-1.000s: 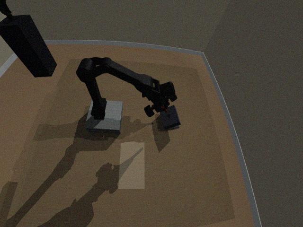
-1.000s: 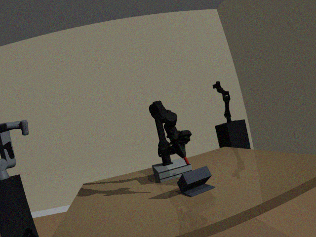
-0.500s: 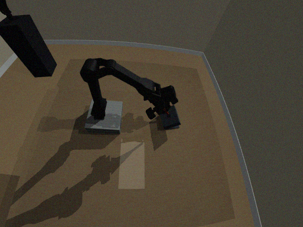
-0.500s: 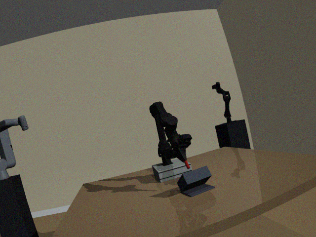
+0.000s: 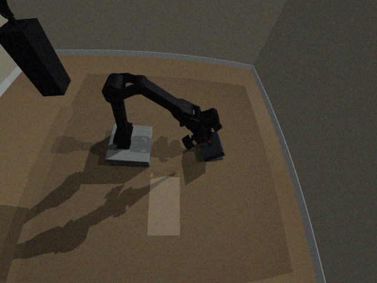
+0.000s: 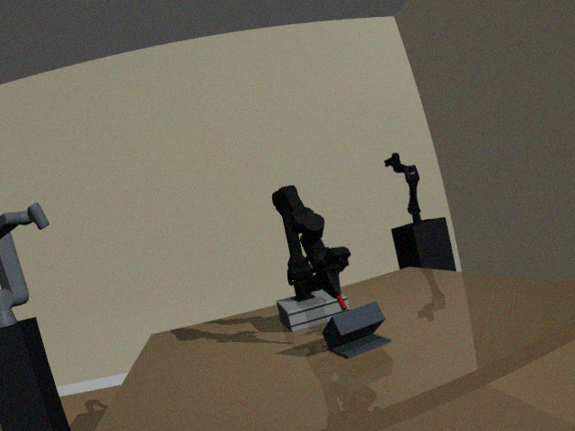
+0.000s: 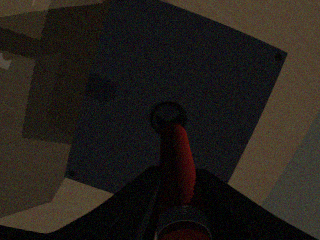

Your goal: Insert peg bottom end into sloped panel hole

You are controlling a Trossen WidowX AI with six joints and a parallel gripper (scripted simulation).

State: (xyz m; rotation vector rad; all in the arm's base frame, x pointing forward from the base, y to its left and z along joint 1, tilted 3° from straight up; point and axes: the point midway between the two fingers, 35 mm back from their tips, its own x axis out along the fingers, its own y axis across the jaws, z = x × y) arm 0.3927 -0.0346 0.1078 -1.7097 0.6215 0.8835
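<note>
Right now the sloped panel is 80 mm below my gripper tip, 50 mm ahead of it and 10 mm to the left of it. Also, from my gripper tip: red round peg 10 mm behind, 10 mm above.
</note>
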